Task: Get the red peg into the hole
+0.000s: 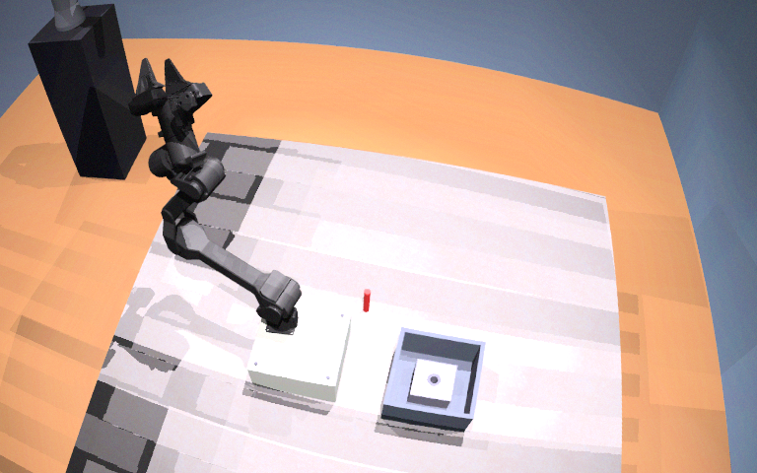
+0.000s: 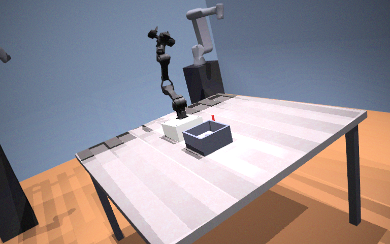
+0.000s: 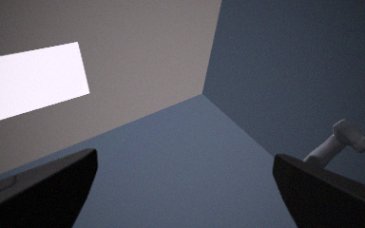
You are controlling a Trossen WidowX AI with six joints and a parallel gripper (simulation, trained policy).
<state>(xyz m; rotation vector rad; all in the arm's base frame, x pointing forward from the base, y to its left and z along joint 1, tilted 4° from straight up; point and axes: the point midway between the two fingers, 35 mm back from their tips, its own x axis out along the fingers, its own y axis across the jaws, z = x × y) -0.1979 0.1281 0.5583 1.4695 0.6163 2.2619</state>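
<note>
Now: the red peg 610 mm below my gripper tip, 420 mm ahead of it and 70 mm to the right of it. From my gripper tip the other things lie so: grey box (620 mm below, 590 mm ahead, 260 mm to the right); then light plate (600 mm below, 590 mm ahead, 260 mm to the right).
</note>
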